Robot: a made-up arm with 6 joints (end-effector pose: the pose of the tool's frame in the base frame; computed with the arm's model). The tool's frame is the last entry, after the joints.
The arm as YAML. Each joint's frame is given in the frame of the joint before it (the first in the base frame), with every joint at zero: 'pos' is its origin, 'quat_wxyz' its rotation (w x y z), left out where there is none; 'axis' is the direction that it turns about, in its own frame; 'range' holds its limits. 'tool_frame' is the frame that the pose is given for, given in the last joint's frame.
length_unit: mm
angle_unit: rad
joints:
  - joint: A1
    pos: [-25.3, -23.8, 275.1]
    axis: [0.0, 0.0, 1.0]
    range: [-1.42, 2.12]
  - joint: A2
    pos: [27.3, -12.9, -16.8]
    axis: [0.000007, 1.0, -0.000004]
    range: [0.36, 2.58]
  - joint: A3
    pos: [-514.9, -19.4, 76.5]
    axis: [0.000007, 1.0, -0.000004]
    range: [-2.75, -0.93]
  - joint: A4
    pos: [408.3, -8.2, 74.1]
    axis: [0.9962, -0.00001, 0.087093]
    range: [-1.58, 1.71]
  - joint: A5
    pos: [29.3, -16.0, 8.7]
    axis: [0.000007, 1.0, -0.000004]
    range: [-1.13, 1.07]
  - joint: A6
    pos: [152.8, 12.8, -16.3]
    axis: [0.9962, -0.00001, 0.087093]
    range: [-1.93, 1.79]
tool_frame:
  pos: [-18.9, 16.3, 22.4]
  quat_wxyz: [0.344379, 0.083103, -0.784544, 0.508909]
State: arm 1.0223 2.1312 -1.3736 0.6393 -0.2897 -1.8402
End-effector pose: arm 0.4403 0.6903 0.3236 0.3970 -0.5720 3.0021
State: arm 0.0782 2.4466 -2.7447 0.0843 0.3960 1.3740
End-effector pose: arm 0.9765 -0.0049 0.7250 1.0456 -2.4542 -0.3373
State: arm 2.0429 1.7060 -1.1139 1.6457 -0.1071 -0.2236
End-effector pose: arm -0.2990 0.6276 0.5274 2.1343 -0.6082 0.6892
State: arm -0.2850 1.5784 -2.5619 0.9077 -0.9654 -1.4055
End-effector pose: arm 0.2094 -0.1959 1.3128 -2.1228 -2.1174 0.5495
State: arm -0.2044 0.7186 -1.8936 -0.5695 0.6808 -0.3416
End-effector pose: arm -0.1393 -0.0725 1.1546 -1.0622 -1.5157 1.4456
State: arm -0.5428 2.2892 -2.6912 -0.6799 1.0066 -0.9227
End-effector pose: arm 0.6878 -0.5675 0.7620 -0.2234 -0.2012 1.2233
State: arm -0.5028 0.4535 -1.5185 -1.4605 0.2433 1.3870
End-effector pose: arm -0.2582 0.0154 1.0979 -1.3991 -2.3556 1.2068
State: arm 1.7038 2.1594 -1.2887 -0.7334 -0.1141 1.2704
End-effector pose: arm -0.0892 0.8053 0.2817 2.0190 -0.6019 1.5857
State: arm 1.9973 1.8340 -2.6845 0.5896 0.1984 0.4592
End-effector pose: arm -0.2305 0.4957 1.2111 -2.6148 0.7627 -0.0830
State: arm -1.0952 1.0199 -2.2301 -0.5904 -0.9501 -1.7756
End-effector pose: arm -0.0620 0.0941 1.3052 -2.4952 1.3803 0.4305
